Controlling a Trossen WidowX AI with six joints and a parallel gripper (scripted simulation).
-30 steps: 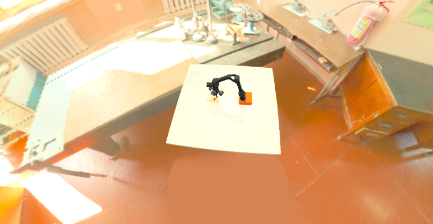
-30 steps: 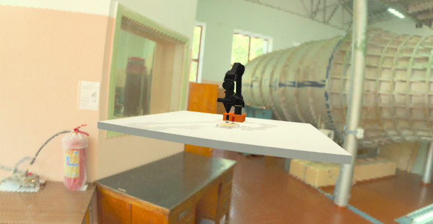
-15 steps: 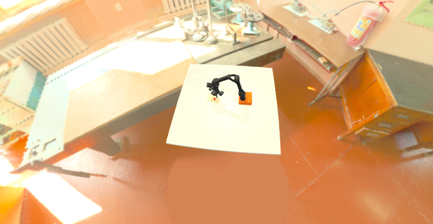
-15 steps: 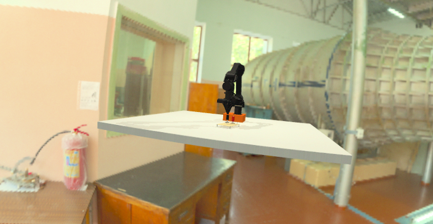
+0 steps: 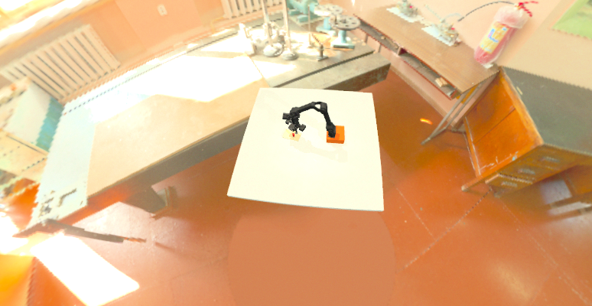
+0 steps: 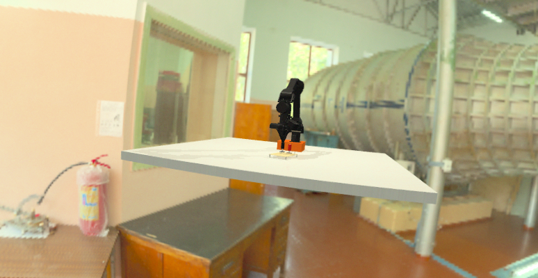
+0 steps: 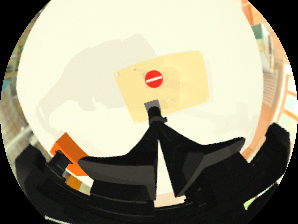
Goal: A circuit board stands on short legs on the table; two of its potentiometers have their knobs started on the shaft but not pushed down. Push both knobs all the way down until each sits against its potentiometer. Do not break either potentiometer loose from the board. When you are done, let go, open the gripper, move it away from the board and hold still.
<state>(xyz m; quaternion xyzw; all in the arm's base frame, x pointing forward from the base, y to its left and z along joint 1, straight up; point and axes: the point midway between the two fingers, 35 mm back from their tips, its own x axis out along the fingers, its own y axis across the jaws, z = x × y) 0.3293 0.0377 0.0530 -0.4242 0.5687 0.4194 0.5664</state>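
My gripper tip is 2 cm above the black knob. The rest, counted from my gripper tip: red knob: 1 cm ahead, 5 cm to the left, 2 cm below.
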